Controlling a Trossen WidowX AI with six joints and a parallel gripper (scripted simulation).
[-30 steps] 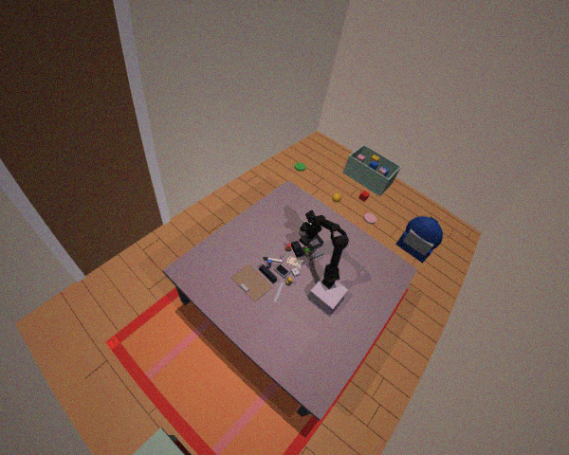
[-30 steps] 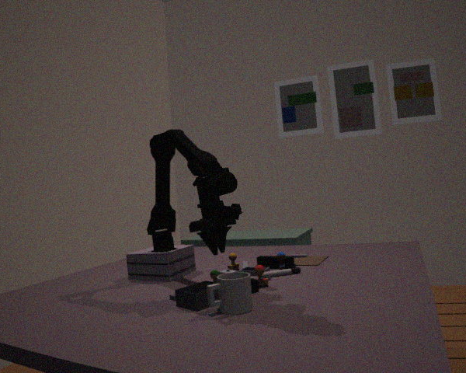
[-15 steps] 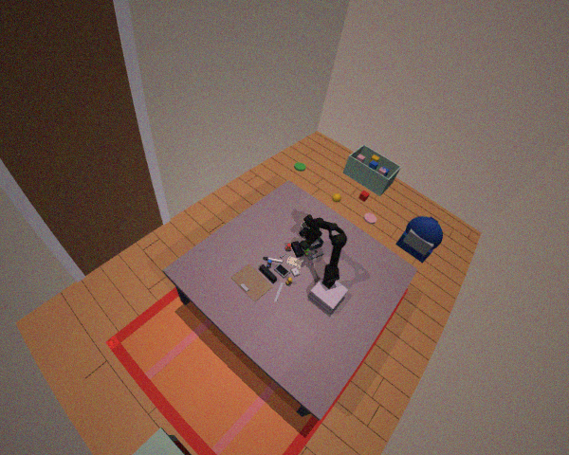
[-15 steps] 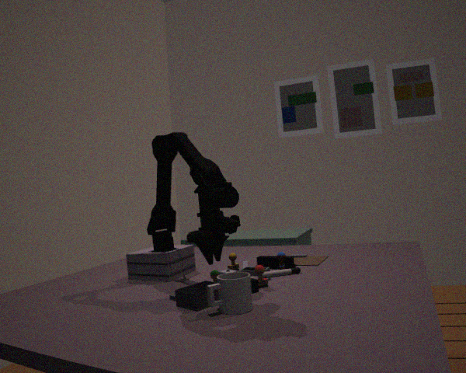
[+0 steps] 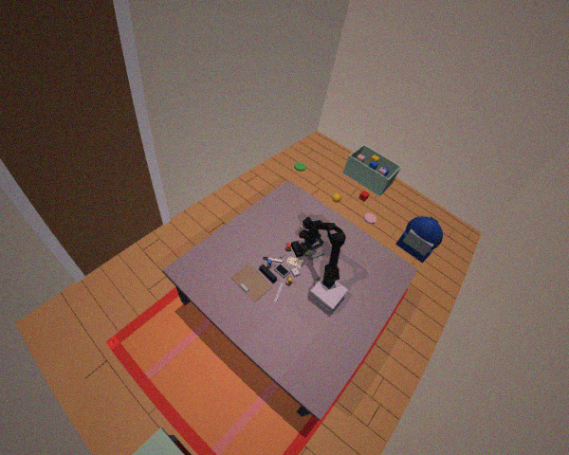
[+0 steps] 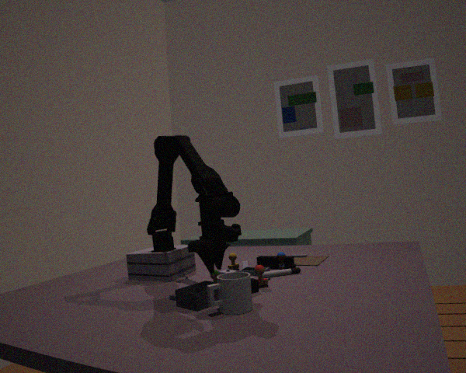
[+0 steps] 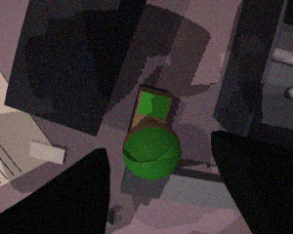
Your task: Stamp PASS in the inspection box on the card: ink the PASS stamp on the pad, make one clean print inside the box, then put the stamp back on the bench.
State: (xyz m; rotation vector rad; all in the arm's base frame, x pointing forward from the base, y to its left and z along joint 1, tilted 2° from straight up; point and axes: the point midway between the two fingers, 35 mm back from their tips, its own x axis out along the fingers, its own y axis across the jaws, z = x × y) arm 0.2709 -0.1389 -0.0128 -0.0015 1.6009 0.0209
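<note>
My gripper tip is 40 mm above the green-knobbed PASS stamp. Also, from my gripper tip: red-knobbed stamp: 110 mm ahead, 70 mm to the left, 40 mm below; white mug: 150 mm to the right, 110 mm ahead, 30 mm below; card: 120 mm to the left, 60 mm below, 10 mm ahead.
</note>
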